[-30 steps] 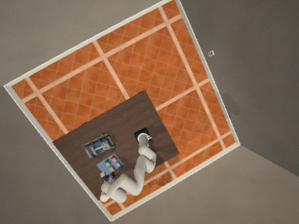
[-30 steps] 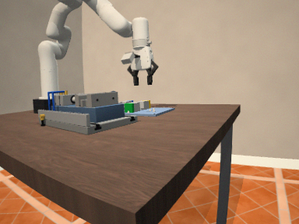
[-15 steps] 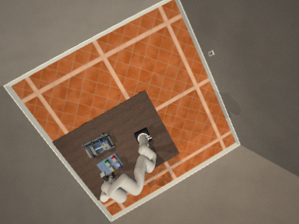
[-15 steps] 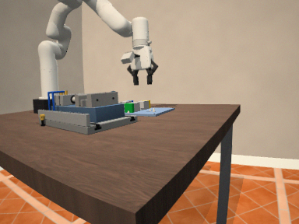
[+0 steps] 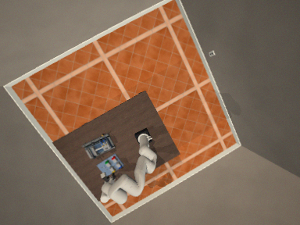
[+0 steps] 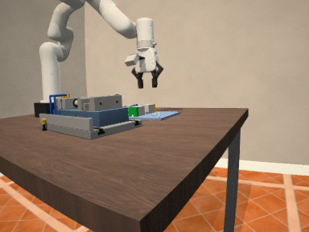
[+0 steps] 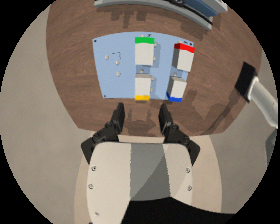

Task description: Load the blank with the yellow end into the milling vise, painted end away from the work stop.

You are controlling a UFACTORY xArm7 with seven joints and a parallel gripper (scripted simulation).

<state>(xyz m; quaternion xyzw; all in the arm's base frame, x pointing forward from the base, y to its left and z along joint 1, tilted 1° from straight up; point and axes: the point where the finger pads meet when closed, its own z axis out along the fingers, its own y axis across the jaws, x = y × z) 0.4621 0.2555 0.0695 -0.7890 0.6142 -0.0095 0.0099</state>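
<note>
Now: hand 11 cm above the yellow-ended blank. Also, from my hand: blue infeed plate: 1 cm ahead, 4 cm to the right, 13 cm below; then blue-ended blank: 9 cm behind, 2 cm to the right, 11 cm below; then green-ended blank: 2 cm ahead, 9 cm to the right, 11 cm below.
</note>
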